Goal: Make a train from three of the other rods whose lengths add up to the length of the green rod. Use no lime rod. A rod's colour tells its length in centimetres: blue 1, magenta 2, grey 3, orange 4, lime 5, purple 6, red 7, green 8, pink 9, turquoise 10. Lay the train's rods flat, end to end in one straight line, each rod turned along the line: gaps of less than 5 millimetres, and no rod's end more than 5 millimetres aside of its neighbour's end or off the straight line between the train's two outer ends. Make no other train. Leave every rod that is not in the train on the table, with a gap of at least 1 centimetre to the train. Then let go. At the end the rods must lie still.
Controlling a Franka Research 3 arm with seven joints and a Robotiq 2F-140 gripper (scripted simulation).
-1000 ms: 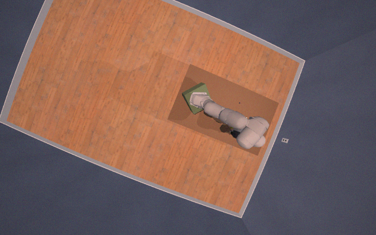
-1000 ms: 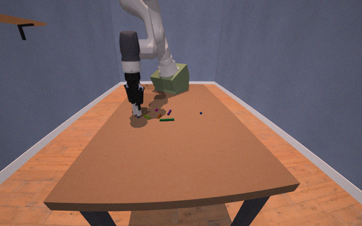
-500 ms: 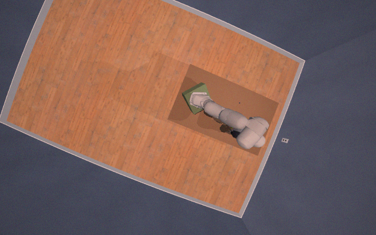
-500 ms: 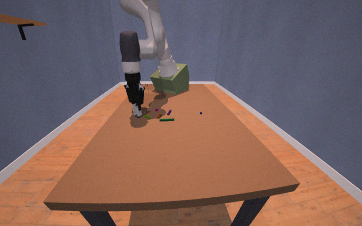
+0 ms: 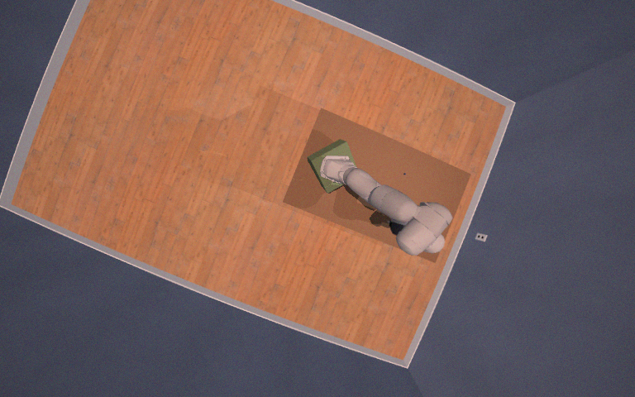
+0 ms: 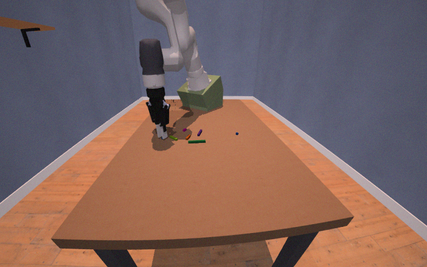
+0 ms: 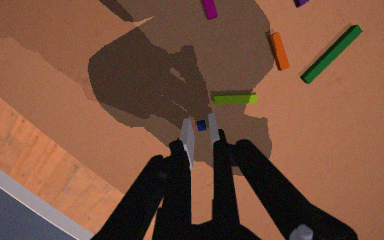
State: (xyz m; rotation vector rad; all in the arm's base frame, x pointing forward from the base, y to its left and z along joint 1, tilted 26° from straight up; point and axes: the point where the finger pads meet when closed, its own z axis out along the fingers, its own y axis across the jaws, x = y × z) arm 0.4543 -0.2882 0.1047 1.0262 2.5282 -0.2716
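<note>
Now: hand 2 cm short of the lime rod, 5 cm to the right of it and 4 cm above it. From my hand the other things lie so: green rod: 8 cm ahead, 15 cm to the left, 4 cm below; then orange rod: 3 cm ahead, 12 cm to the left, 4 cm below; then magenta rod: 6 cm behind, 12 cm to the left, 4 cm below.
</note>
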